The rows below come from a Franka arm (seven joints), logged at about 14 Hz.
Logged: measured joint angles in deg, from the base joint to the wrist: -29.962, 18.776, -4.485, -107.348, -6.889, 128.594, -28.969; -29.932, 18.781, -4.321, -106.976, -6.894, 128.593, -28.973; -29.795, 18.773, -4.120, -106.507, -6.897, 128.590, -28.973; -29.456, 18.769, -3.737, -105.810, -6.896, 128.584, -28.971; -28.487, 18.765, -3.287, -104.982, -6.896, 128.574, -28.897; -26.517, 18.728, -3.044, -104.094, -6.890, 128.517, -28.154; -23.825, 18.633, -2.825, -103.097, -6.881, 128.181, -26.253; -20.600, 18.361, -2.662, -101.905, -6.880, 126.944, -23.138; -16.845, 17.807, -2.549, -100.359, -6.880, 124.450, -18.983; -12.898, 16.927, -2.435, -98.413, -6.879, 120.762, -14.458; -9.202, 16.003, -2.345, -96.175, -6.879, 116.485, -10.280; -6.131, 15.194, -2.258, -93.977, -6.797, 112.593, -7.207; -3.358, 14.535, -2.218, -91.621, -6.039, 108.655, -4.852; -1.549, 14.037, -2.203, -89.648, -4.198, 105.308, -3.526; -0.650, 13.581, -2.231, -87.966, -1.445, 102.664, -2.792; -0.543, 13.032, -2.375, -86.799, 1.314, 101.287, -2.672; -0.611, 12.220, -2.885, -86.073, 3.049, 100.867, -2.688; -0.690, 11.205, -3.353, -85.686, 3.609, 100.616, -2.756
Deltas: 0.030, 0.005, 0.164, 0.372, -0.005, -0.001, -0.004; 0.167, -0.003, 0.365, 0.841, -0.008, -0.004, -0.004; 0.506, -0.007, 0.748, 1.538, -0.007, -0.010, -0.002; 1.475, -0.011, 1.198, 2.366, -0.007, -0.020, 0.072; 3.445, -0.048, 1.441, 3.254, -0.001, -0.077, 0.815; 6.137, -0.143, 1.660, 4.251, 0.008, -0.413, 2.716; 9.362, -0.415, 1.823, 5.443, 0.009, -1.650, 5.831; 13.117, -0.969, 1.936, 6.989, 0.009, -4.144, 9.986; 17.064, -1.849, 2.050, 8.935, 0.010, -7.832, 14.511; 20.760, -2.773, 2.140, 11.173, 0.010, -12.109, 18.689; 23.831, -3.582, 2.227, 13.371, 0.092, -16.001, 21.762; 26.604, -4.241, 2.267, 15.727, 0.850, -19.939, 24.117; 28.413, -4.739, 2.282, 17.700, 2.691, -23.286, 25.443; 29.312, -5.195, 2.254, 19.382, 5.444, -25.930, 26.177; 29.419, -5.744, 2.110, 20.549, 8.203, -27.307, 26.297; 29.351, -6.556, 1.600, 21.275, 9.938, -27.727, 26.281; 29.272, -7.571, 1.132, 21.662, 10.498, -27.978, 26.213
